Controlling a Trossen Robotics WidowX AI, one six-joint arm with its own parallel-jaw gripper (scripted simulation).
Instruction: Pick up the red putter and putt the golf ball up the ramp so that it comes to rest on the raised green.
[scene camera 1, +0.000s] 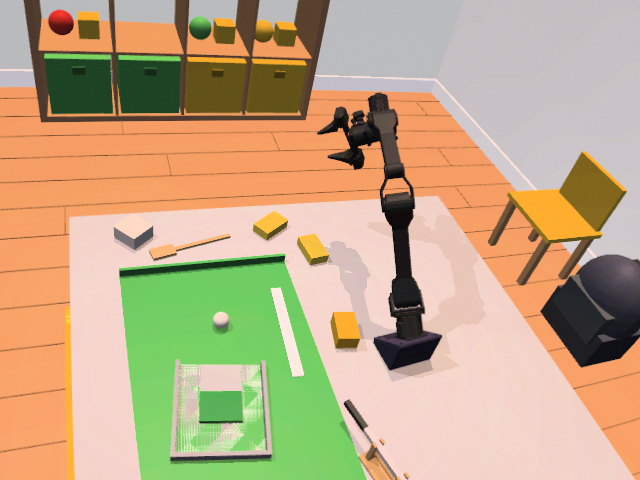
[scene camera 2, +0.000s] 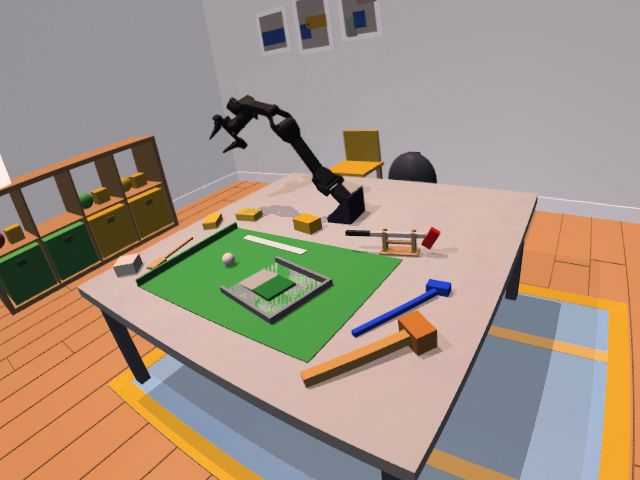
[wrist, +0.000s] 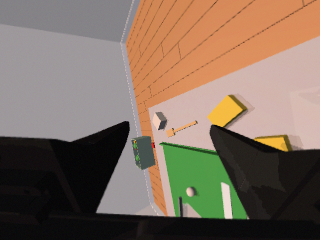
blue mallet: scene camera 2 433, 287; not seen in scene camera 1 (out of frame); not seen in the wrist view (out of frame)
orange mallet: scene camera 2 415, 330; not seen in scene camera 1 (out of frame); not seen in the wrist view (out of frame)
